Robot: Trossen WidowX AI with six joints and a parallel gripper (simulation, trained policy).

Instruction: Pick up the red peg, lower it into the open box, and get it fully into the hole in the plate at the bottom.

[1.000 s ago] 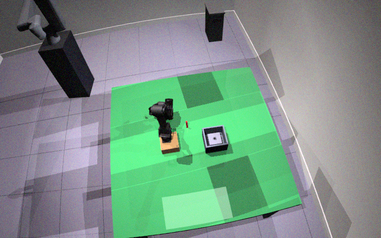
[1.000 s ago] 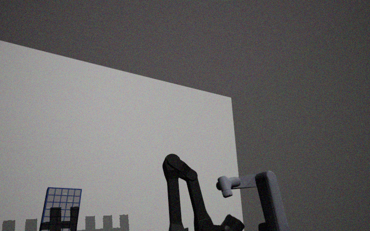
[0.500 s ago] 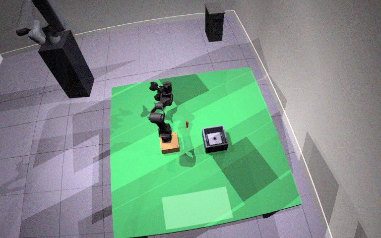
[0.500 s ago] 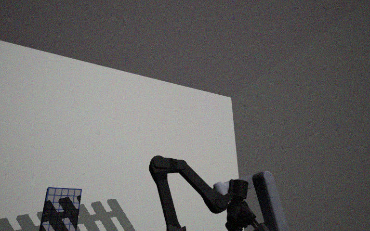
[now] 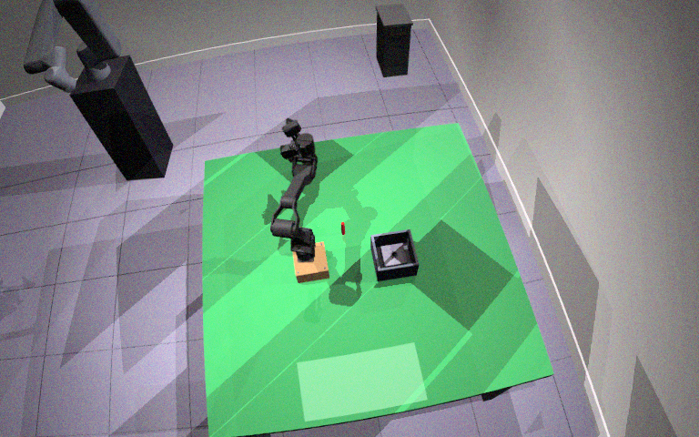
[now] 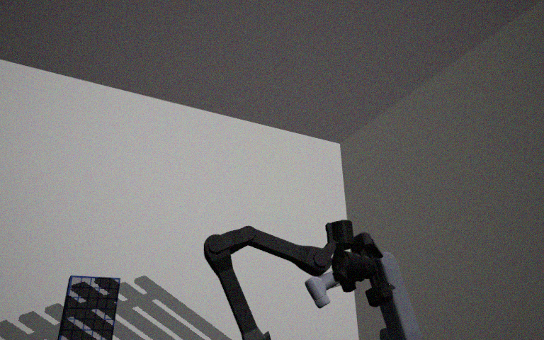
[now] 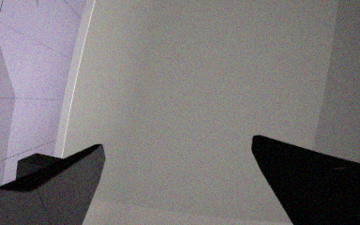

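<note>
My gripper tip is now 350 mm above the red peg, 260 mm to the left of it and 180 mm short of it. The rest, counted from my gripper tip: grey box 400 mm to the right, 380 mm ahead, 360 mm below; then pale plate 400 mm to the right, 380 mm ahead, 340 mm below.
</note>
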